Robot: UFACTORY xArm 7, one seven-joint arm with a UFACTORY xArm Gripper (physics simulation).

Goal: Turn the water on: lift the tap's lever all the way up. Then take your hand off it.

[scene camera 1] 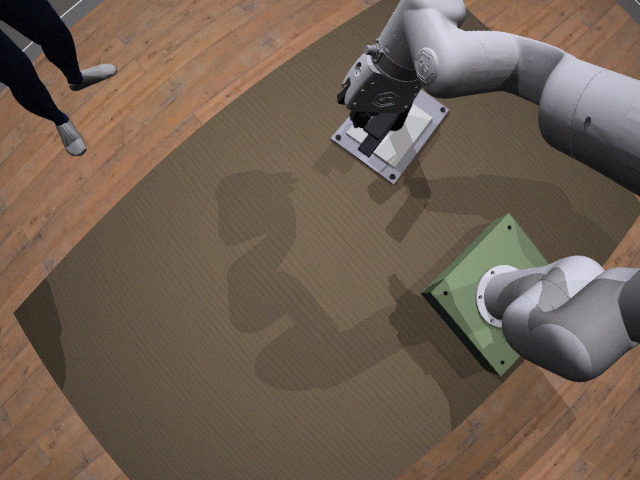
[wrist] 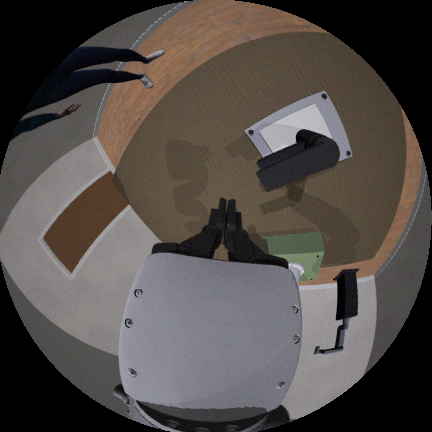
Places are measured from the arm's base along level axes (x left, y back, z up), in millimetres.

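Where they show: gripper, fingertip midpoint: (scene camera 1: 356, 120) (wrist: 225, 208); arm's base, link origin: (scene camera 1: 502, 296).
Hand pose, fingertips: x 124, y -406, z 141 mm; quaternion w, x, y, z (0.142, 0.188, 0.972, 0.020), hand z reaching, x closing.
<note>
Each offset is from my fingertips to the top centre of the thing. Level surfaces: height alone.
The black tap stands on a grey base plate (scene camera 1: 424, 135) (wrist: 332, 120). Its broad lever @[dz -75, dx -84, dy -14 mm] (scene camera 1: 381, 124) (wrist: 300, 164) lies over the thinner spout @[dz -132, dx -72, dy -8 mm] (scene camera 1: 368, 145) (wrist: 280, 155), both pointing the same way. How far the lever is raised is hard to tell. My gripper (wrist: 225, 208) is shut and empty, with its two fingers side by side. In the wrist view its tips are below and left of the lever's free end, with a gap between them. In scene camera 1 the gripper body hangs over part of the tap, and the fingertips are hard to make out.
The green block (scene camera 1: 480, 258) (wrist: 287, 243) carries the arm's base, on the brown mat @[dz -231 mm] (scene camera 1: 170, 289) (wrist: 220, 90). The arm arches over the mat's right side in scene camera 1. A person's legs (scene camera 1: 51, 31) (wrist: 105, 54) stand on the wooden floor beyond the mat.
</note>
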